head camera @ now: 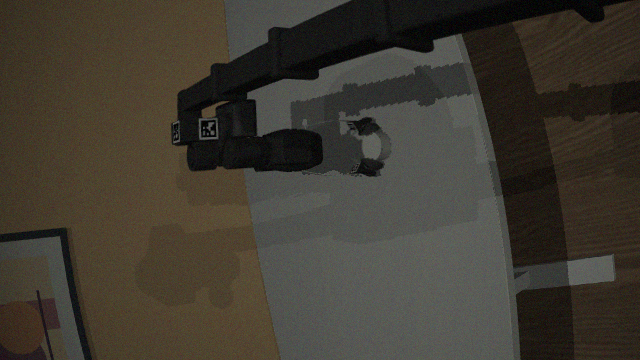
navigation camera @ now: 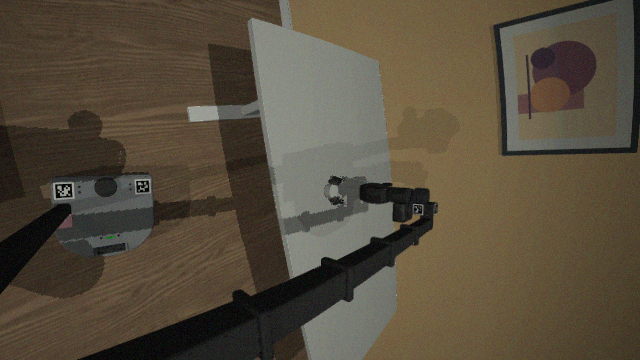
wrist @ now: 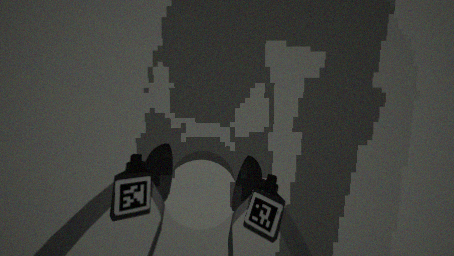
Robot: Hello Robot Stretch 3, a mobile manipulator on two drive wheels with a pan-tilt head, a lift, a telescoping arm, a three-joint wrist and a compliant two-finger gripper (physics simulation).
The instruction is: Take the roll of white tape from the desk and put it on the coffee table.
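Where they show: gripper, fingertip midpoint: (head camera: 378, 146) (navigation camera: 330, 190) (wrist: 204, 168); robot's base at its link origin: (navigation camera: 106, 186).
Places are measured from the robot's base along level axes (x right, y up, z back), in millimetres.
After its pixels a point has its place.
Note:
The roll of white tape (head camera: 372, 146) {y 744, x 629, z 25 mm} (navigation camera: 330, 191) {y 744, x 612, z 25 mm} (wrist: 200, 197) {y 744, x 630, z 25 mm} is a short pale cylinder, with its round top face toward the wrist camera. My gripper (head camera: 370, 146) {y 718, x 642, z 25 mm} (navigation camera: 336, 190) {y 718, x 642, z 25 mm} (wrist: 204, 168) {y 718, x 642, z 25 mm} is shut on the tape, with one dark fingertip against each side. The tape is at or just above the white desk (head camera: 400, 300) {y 719, x 600, z -256 mm} (navigation camera: 320, 95) {y 719, x 595, z -314 mm} (wrist: 65, 75) {y 719, x 694, z -84 mm}; the views do not show clearly whether it touches the top. The coffee table does not show in these views.
My arm (head camera: 330, 42) {y 1071, x 311, z 98 mm} (navigation camera: 295, 285) {y 1049, x 169, z 89 mm} stretches over the desk. An orange wall (head camera: 125, 125) {y 1050, x 1242, z 146 mm} (navigation camera: 465, 260) {y 1106, x 1294, z 432 mm} stands along the desk's far edge, with a framed picture (head camera: 64, 280) {y 1281, x 1150, z -234 mm} (navigation camera: 504, 100) {y 1269, x 1132, z -334 mm}. A white desk leg (head camera: 590, 269) (navigation camera: 202, 114) juts over the wooden floor (navigation camera: 150, 65) {y -1, x 177, z -572 mm}. My base (navigation camera: 105, 205) {y 159, x -7, z 66 mm} stands beside the desk.

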